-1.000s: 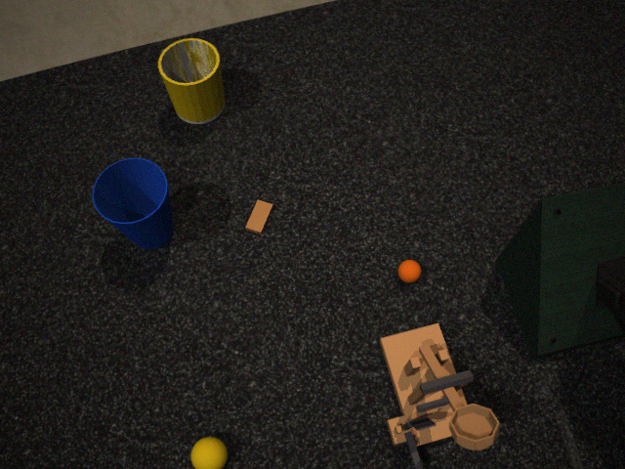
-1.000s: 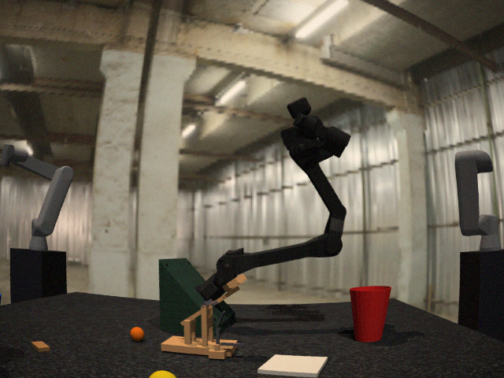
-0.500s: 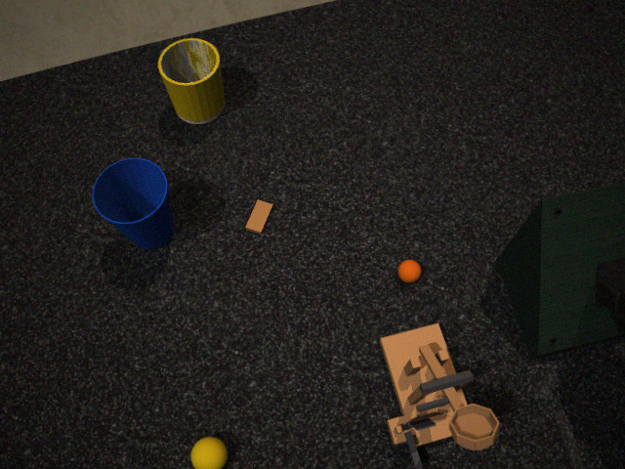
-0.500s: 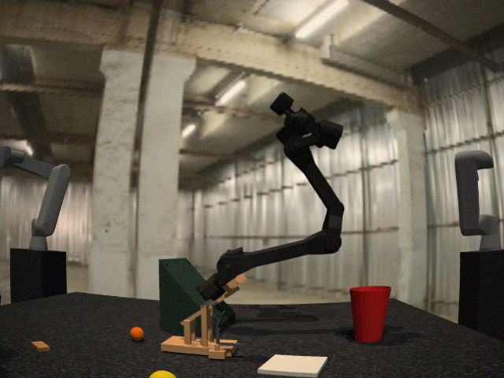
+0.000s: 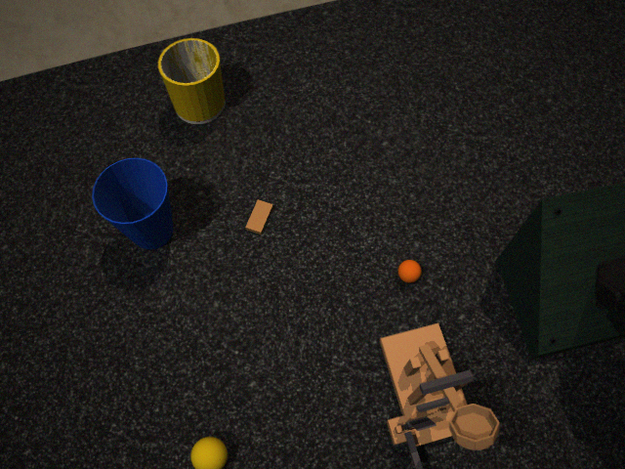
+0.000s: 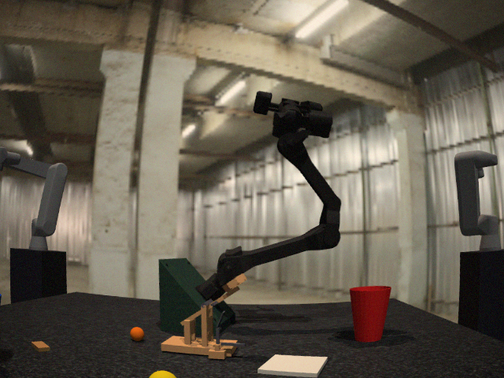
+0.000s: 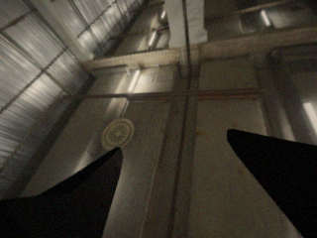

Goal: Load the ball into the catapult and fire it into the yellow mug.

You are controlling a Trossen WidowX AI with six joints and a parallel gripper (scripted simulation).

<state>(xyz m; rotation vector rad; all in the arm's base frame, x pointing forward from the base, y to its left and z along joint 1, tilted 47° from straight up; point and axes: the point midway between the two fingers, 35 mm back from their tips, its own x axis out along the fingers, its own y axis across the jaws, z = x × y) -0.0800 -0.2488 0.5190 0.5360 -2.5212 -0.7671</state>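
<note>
The catapult lies 570 mm below my gripper tip, 380 mm ahead of it and 130 mm to the right of it. The rest, counted from my gripper tip: white tile (640 mm below, 450 mm ahead, 30 mm to the left); then red cup (610 mm below, 250 mm ahead, 190 mm to the left); then orange ball (630 mm below, 330 mm ahead, 310 mm to the right).
</note>
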